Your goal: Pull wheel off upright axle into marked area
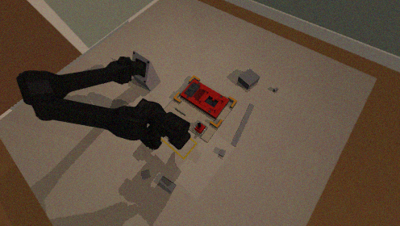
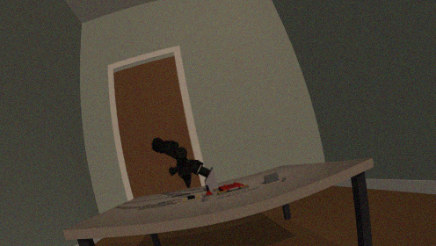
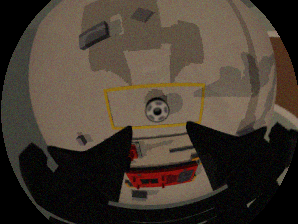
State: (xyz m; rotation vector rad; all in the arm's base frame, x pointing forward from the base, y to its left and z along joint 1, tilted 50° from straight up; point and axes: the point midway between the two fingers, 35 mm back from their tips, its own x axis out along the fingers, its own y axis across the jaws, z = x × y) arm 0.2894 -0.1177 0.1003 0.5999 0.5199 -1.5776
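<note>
Right now my gripper tip is 60 mm above the wheel. From my gripper tip the other things lie so: long grey bar (210 mm ahead, 210 mm to the left, 60 mm below); grey block (120 mm ahead, 420 mm to the left, 50 mm below).
</note>
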